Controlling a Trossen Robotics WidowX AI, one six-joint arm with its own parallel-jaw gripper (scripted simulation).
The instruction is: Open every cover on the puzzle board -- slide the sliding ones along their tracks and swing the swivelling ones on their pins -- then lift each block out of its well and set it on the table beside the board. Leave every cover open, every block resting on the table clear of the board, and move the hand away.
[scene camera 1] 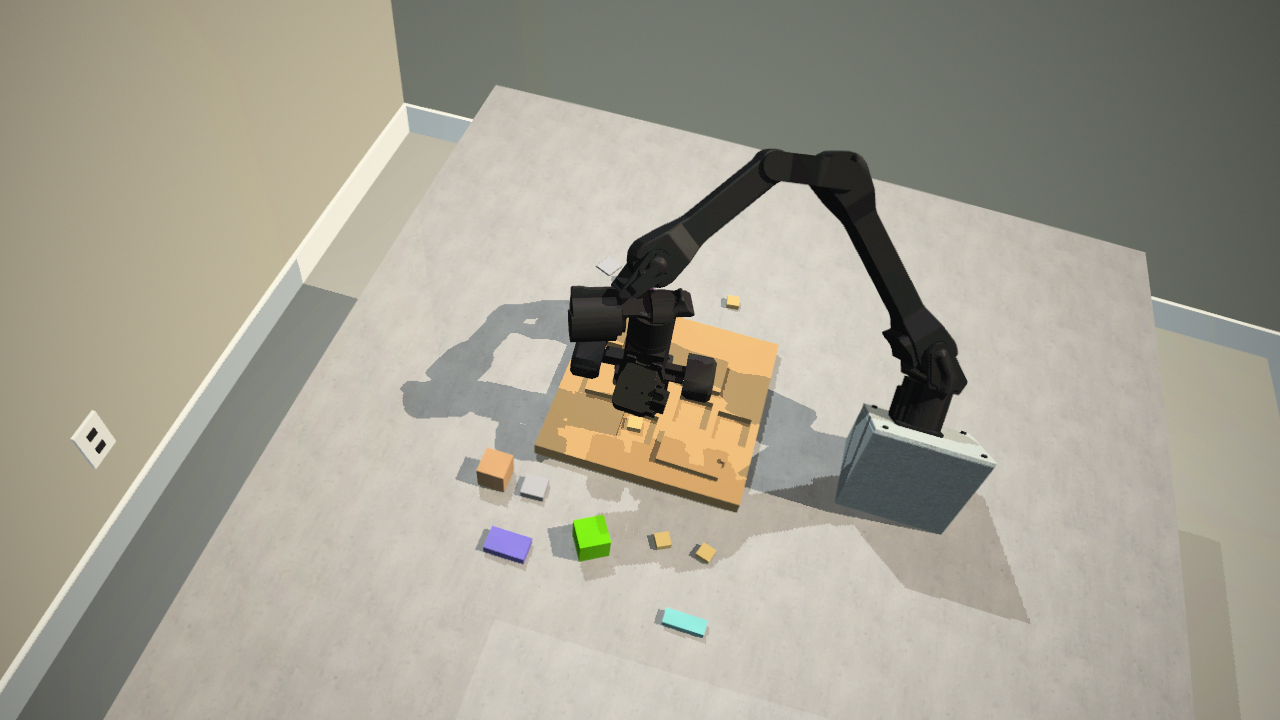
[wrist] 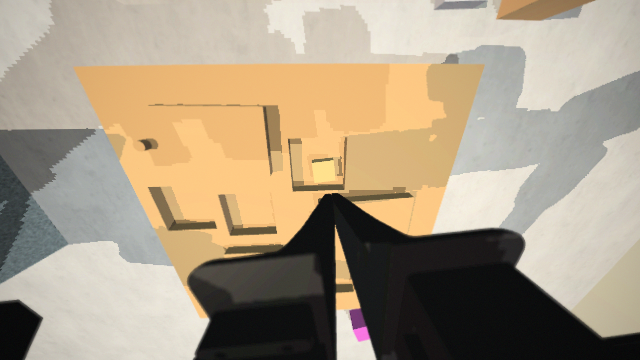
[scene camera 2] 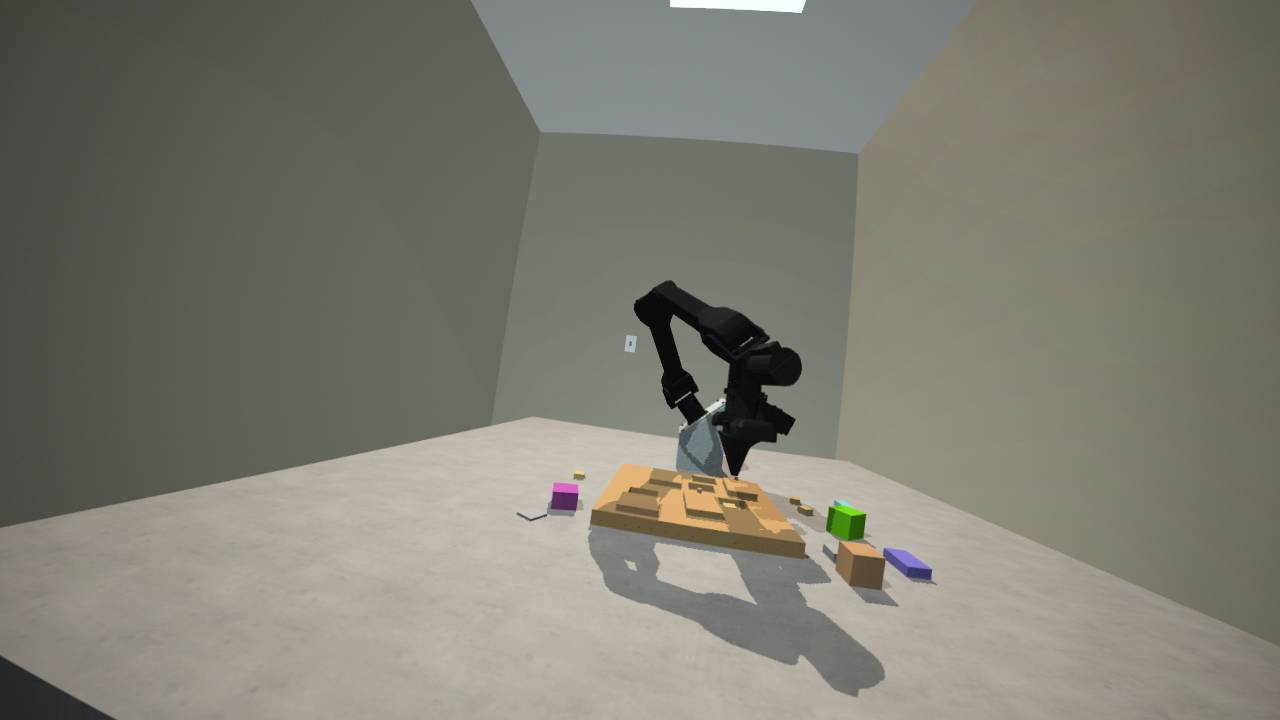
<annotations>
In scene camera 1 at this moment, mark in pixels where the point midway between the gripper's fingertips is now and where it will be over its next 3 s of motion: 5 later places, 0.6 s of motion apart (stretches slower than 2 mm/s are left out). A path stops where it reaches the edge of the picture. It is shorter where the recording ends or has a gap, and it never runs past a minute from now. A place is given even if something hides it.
My gripper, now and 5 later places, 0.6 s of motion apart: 637,401; 635,418; 635,424; 637,426; 639,422; 641,409
</annotations>
